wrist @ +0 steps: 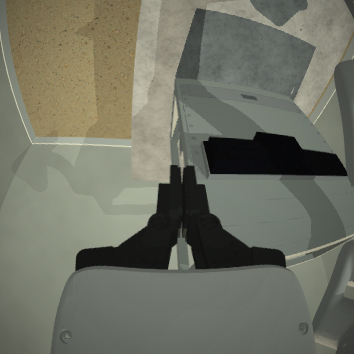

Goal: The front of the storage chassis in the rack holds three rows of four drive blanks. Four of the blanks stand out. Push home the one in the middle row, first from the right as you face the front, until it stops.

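Places are measured from the arm's base along level axes (x ahead, y left, z up), in millimetres.
Pixels of known places: gripper, between the fingertips: (180, 180).
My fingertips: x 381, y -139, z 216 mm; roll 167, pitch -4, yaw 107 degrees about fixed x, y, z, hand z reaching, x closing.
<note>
Behind a point stands the place of what it marks.
The grey-green rack (240, 197) {x 493, y 20, z 144 mm} fills the right of the wrist view, seen from above at a slant, with a black, step-edged opening or dark area (275, 157) {x 440, y 101, z 73 mm} across it. The drive blanks and their three rows cannot be made out, so how far any of them stands out is hidden. My gripper (180, 180) {x 381, y -139, z 216 mm} is shut and empty. Its black fingertips overlap the rack's left edge in the view; whether they touch it cannot be told.
A dark grey rectangle (255, 57) lies beyond the rack on pale, mottled floor (155, 155) {x 937, y -21, z -363 mm}. A brown speckled panel (60, 70) is at the upper left. Smooth grey rounded parts (345, 120) show along the right edge. Arm-like shadows fall across the rack and the left side.
</note>
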